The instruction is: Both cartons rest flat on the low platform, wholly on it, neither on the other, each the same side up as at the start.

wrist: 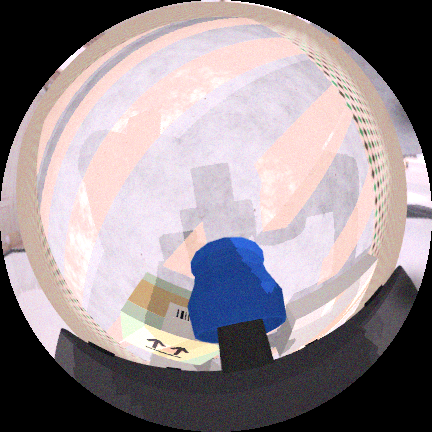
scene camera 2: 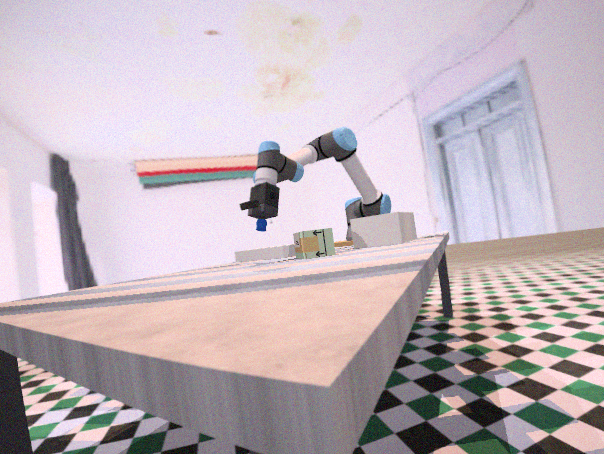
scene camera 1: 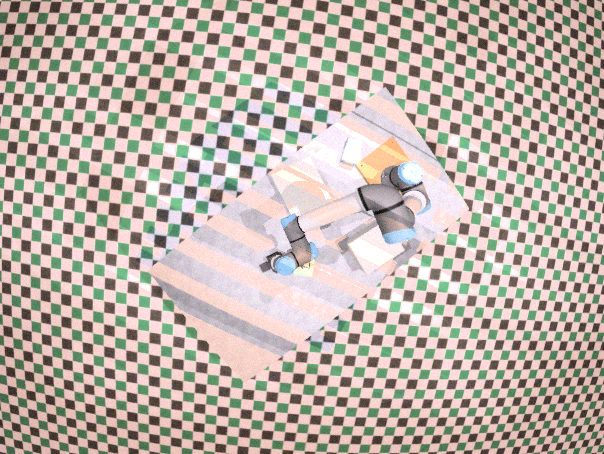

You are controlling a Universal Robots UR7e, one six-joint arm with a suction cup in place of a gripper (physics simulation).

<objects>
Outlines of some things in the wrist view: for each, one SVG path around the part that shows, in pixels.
My suction cup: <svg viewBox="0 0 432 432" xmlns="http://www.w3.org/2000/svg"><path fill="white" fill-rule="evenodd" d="M244 237L222 237L209 241L195 251L190 261L194 285L187 309L194 337L198 340L218 343L217 330L212 329L219 326L266 318L263 320L263 324L267 333L285 321L286 313L282 288L266 271L263 264L262 249L255 241Z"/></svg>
A low platform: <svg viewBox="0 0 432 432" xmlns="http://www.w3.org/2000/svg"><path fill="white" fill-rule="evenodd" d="M377 257L366 253L349 269L327 284L286 303L286 318L281 325L275 345L279 357L304 347L305 344L316 338L319 339L354 312L370 281Z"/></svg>
</objects>
